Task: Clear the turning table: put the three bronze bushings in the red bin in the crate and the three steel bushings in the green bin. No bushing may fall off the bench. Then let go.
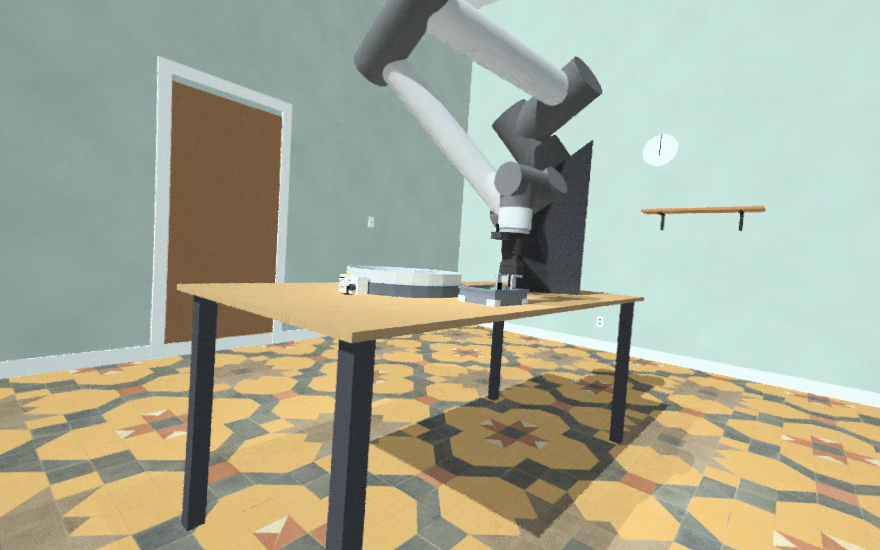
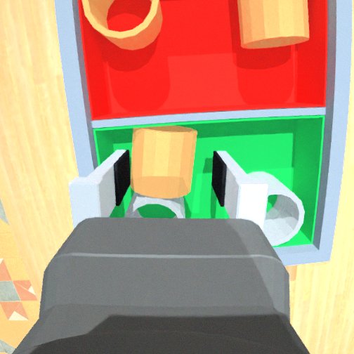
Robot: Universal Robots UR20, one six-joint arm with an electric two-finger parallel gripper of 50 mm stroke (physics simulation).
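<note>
My gripper (image 1: 506,283) (image 2: 170,167) is open, low over the green bin (image 2: 260,142) of the crate (image 1: 476,297) (image 2: 69,60). A bronze bushing (image 2: 163,160) lies on its side in the green bin, between the open fingers and closer to the left one. A steel bushing (image 2: 175,204), partly hidden by the gripper body, stands beside it. Another steel bushing (image 2: 289,207) is at the right, partly behind the right finger. In the red bin (image 2: 190,75), one bronze bushing (image 2: 150,30) stands at the left and another (image 2: 274,22) lies at the right. The third steel bushing does not show.
The round turning table (image 1: 415,280) stands on the bench (image 1: 279,301) beside the crate, with a small white device (image 1: 350,284) at its left. A grey divider (image 2: 210,115) separates the bins. A tall dark panel (image 1: 564,233) stands behind the gripper.
</note>
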